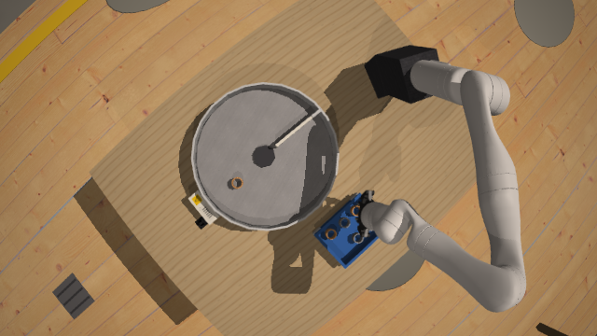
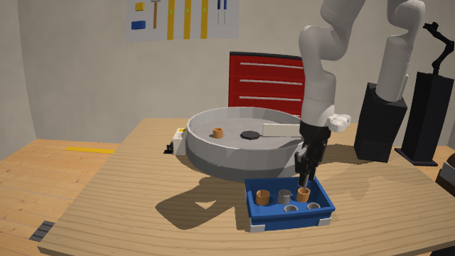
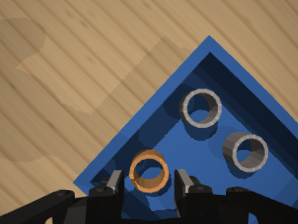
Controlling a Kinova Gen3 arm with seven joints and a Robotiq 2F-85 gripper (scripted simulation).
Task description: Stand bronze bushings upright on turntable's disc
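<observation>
The blue crate is 50 mm below my hand, 50 mm ahead of it and 40 mm to the left of it. From my hand the other things lie so: grey turntable disc: 280 mm to the right, 160 mm ahead, 20 mm below.
</observation>
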